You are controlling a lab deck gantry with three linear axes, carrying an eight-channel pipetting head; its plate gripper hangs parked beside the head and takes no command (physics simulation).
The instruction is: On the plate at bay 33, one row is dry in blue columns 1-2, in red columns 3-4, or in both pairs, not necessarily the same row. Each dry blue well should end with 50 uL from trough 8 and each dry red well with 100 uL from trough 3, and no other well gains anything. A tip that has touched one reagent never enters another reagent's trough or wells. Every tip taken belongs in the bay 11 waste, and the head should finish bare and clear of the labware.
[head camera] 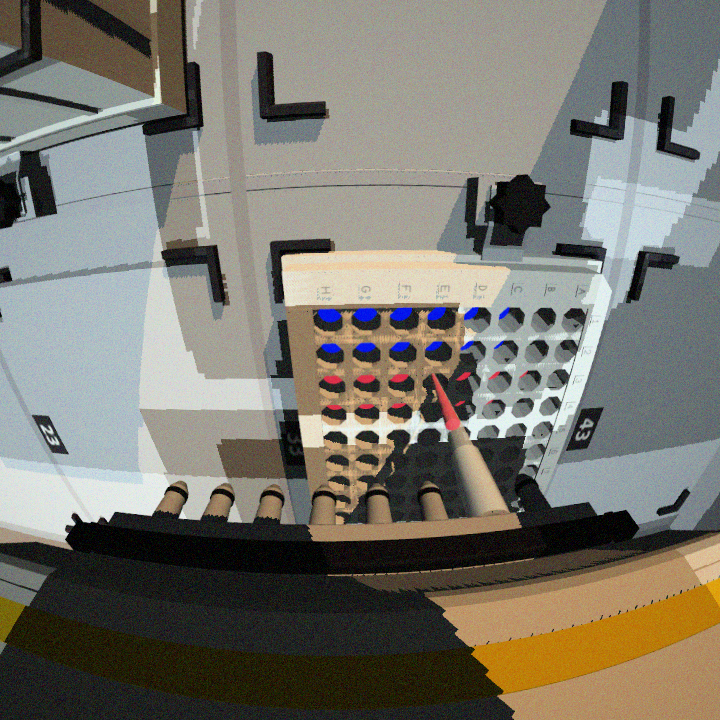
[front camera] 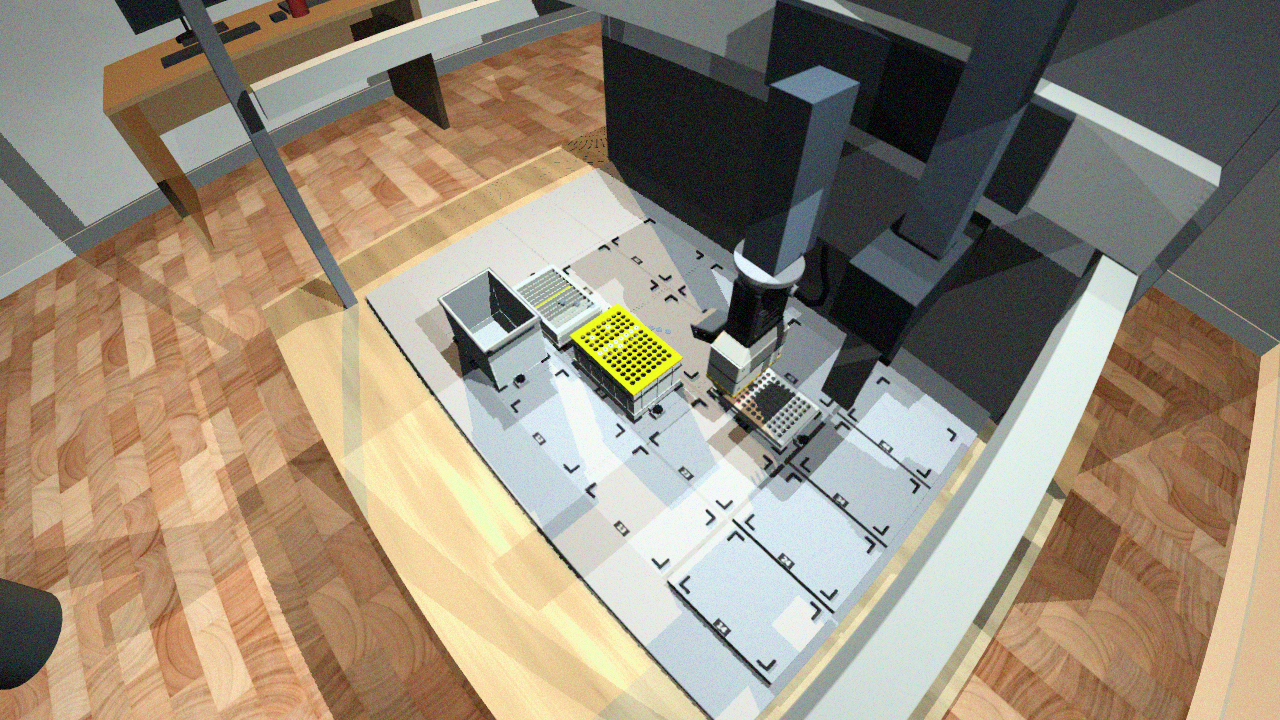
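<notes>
The plate (front camera: 805, 420) (head camera: 389, 282) is in bay 33 below the pipetting head (front camera: 747, 358) (head camera: 349, 547). The head carries one tip (head camera: 473, 463), red in its lower part; its end appears near row E, column 3; its height is unclear. The other nozzles are bare. Blue shows in columns 1-2 of rows H to C, red in column 3 of rows H to F and D to B. Some well bottoms are hidden, so the dry row is unclear. The parked plate gripper (front camera: 870, 380) hangs empty and open beside the head, one finger clearly visible.
The yellow tip rack (front camera: 626, 349) stands left of the plate in the front view. Beyond it are the trough rack (front camera: 586, 315) and the tall waste bin (front camera: 514, 353). Clamp knobs (head camera: 520, 203) and black corner brackets (head camera: 268, 100) mark the deck bays.
</notes>
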